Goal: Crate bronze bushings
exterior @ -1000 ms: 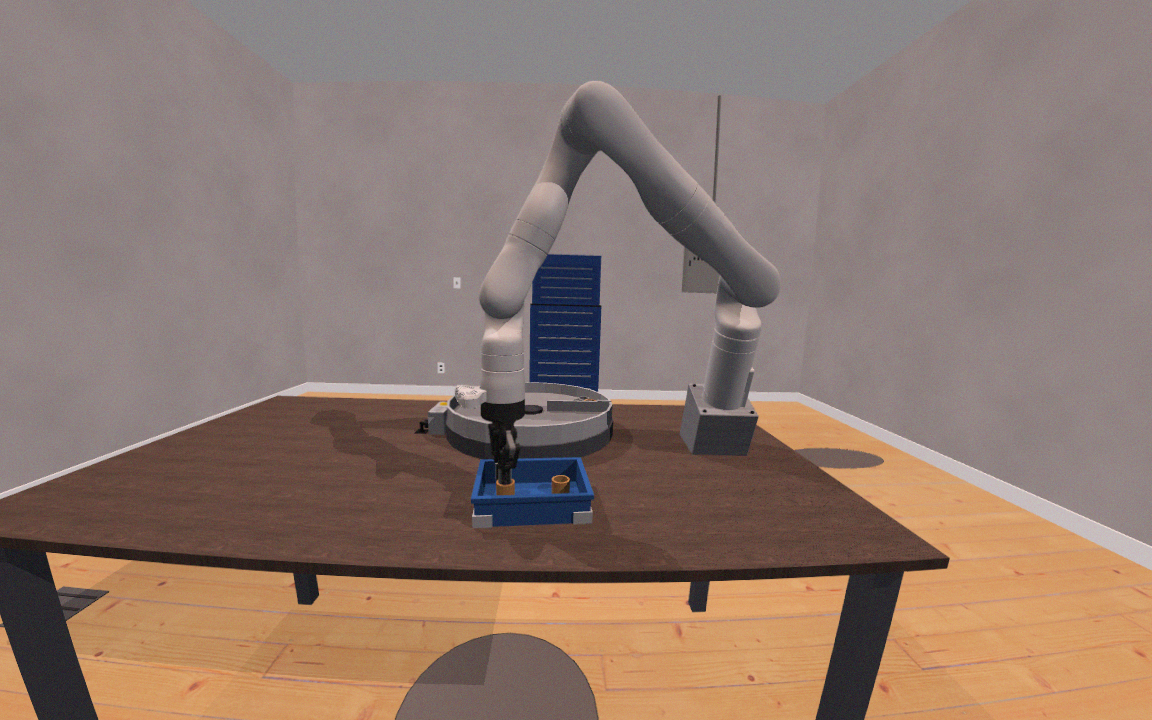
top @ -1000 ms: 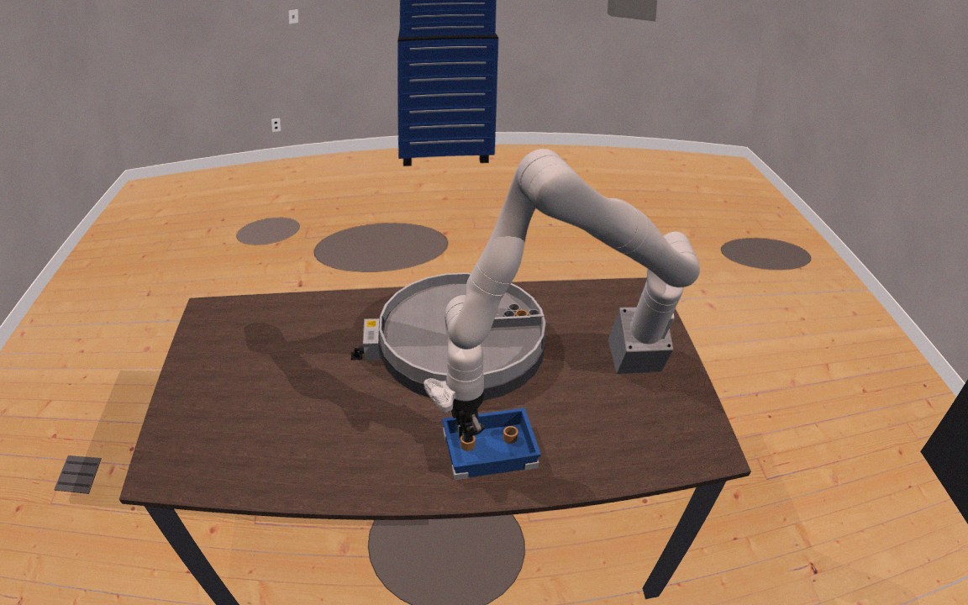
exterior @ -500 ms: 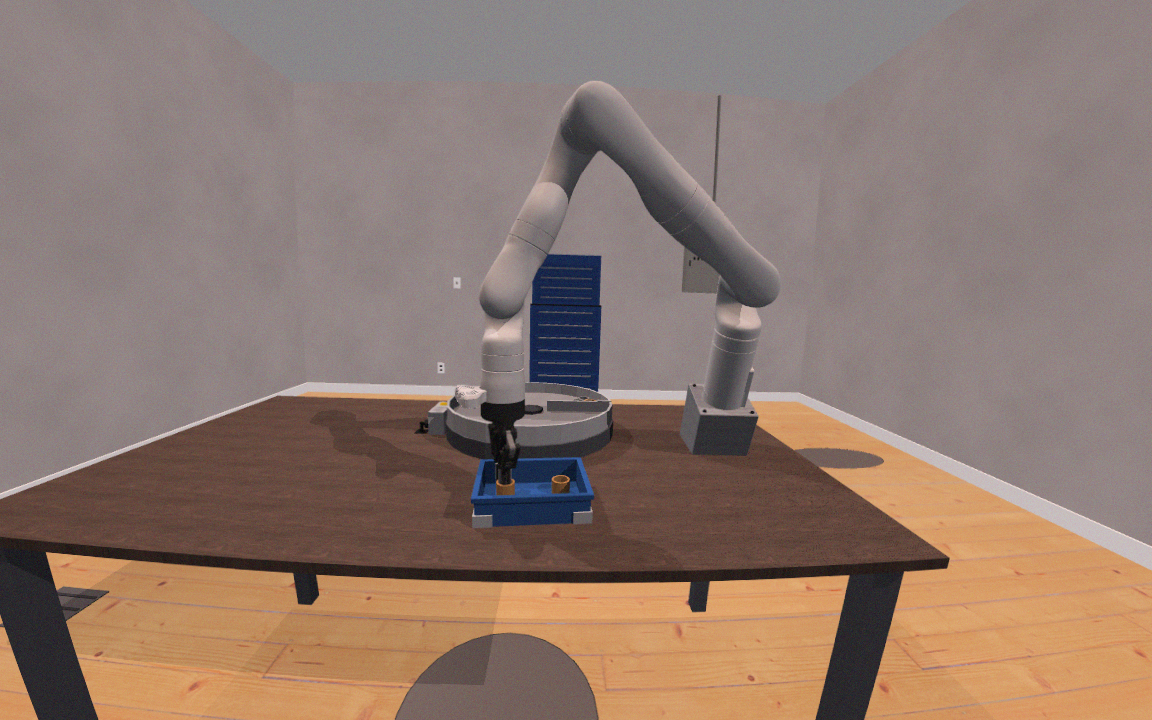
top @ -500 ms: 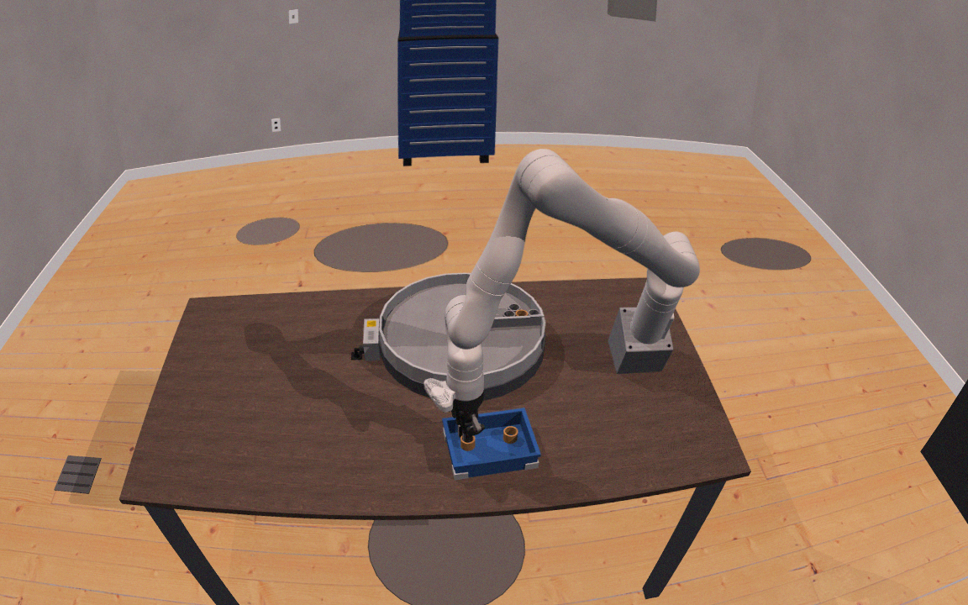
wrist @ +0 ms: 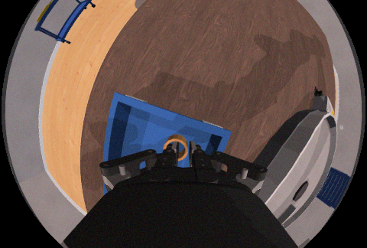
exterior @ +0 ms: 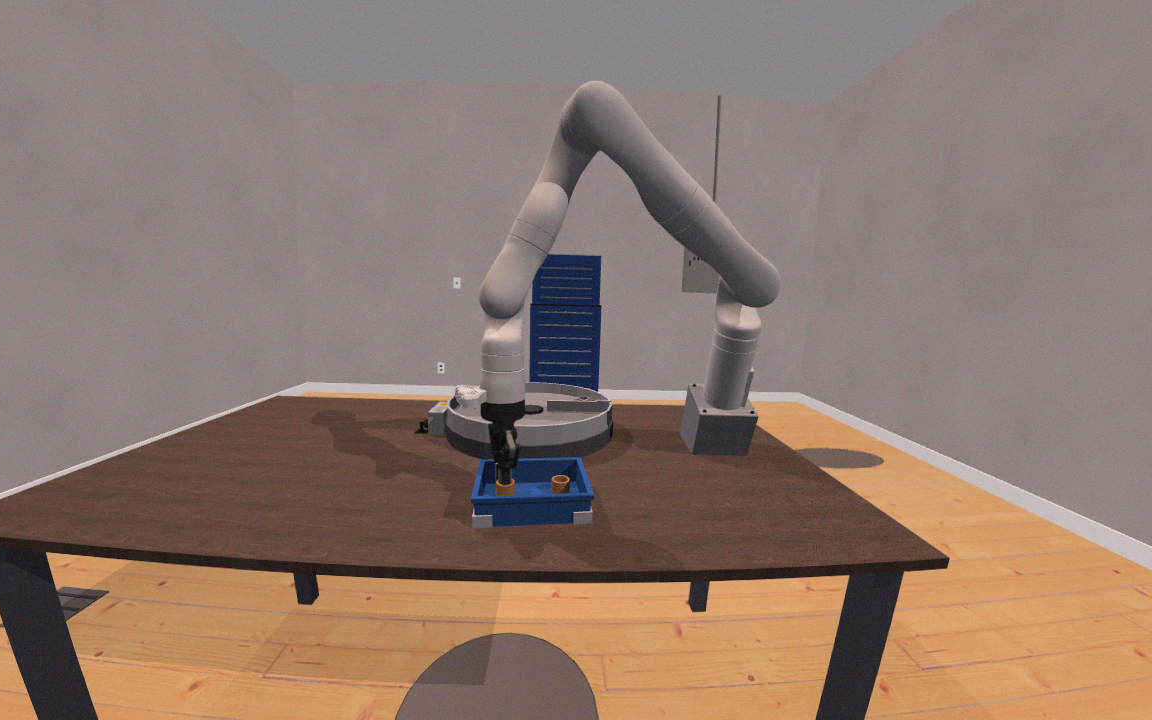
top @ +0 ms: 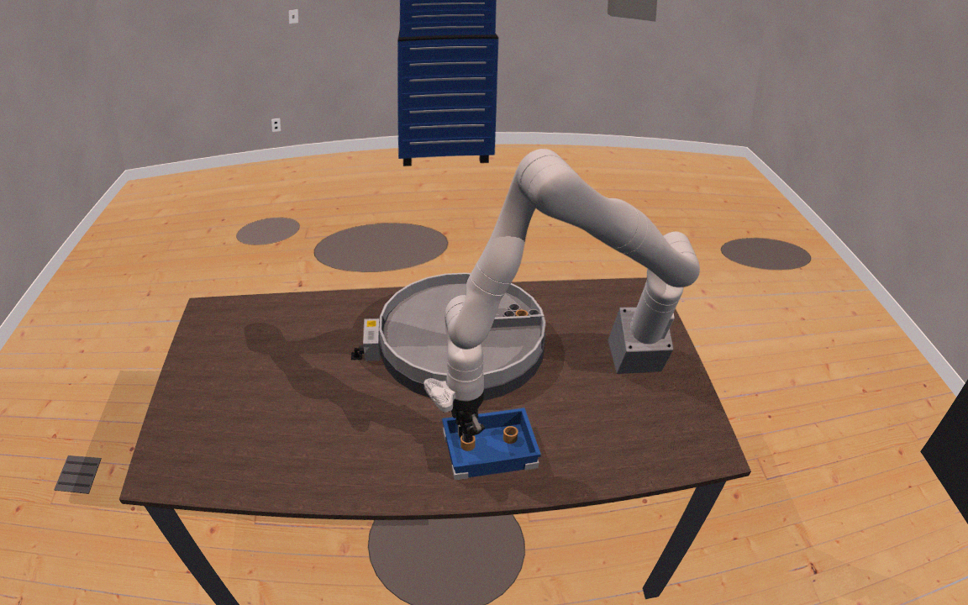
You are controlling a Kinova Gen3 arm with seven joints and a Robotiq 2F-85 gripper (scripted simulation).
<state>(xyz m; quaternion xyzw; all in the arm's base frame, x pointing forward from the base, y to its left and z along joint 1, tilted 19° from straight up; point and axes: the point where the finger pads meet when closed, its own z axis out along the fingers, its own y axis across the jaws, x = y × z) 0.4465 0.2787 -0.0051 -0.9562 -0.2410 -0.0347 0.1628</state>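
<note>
Right now the blue crate is 6 cm behind my hand, 2 cm to the left of it and 1 cm below it. From my hand the other things lie so: round grey turning table: 35 cm to the right, 1 cm ahead, 1 cm above.
</note>
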